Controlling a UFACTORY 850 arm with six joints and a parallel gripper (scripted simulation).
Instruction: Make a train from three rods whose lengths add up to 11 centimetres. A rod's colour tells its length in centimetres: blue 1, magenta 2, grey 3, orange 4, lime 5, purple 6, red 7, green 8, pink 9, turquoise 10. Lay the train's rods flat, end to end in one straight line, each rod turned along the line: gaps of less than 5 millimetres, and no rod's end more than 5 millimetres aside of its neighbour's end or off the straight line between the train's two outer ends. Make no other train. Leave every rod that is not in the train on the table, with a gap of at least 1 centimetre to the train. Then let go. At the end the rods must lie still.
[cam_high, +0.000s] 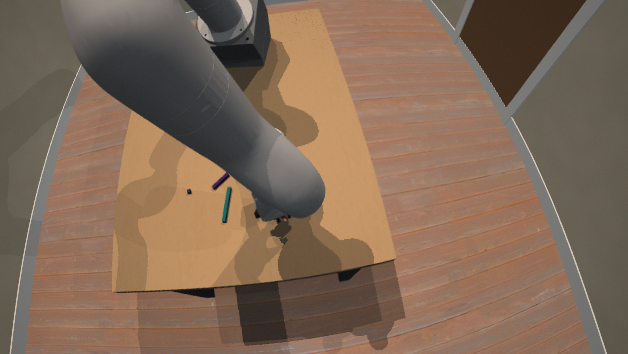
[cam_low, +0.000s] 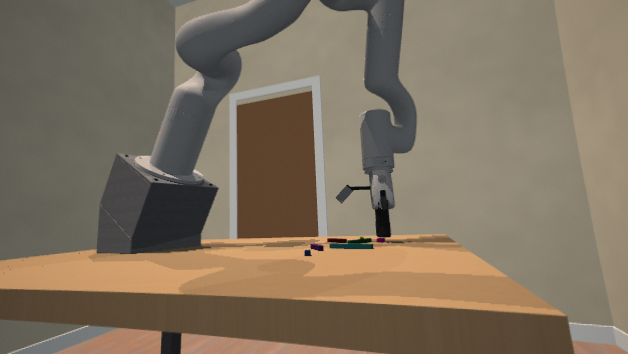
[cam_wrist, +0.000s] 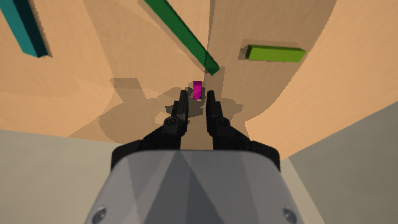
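Right now the magenta rod is 1 cm behind my hand and 3 cm below it. From my hand the other things lie so: red rod (13 cm behind, 3 cm below); then green rod (5 cm behind, 3 cm to the right, 3 cm below); then lime rod (8 cm behind, 5 cm to the left, 3 cm below).
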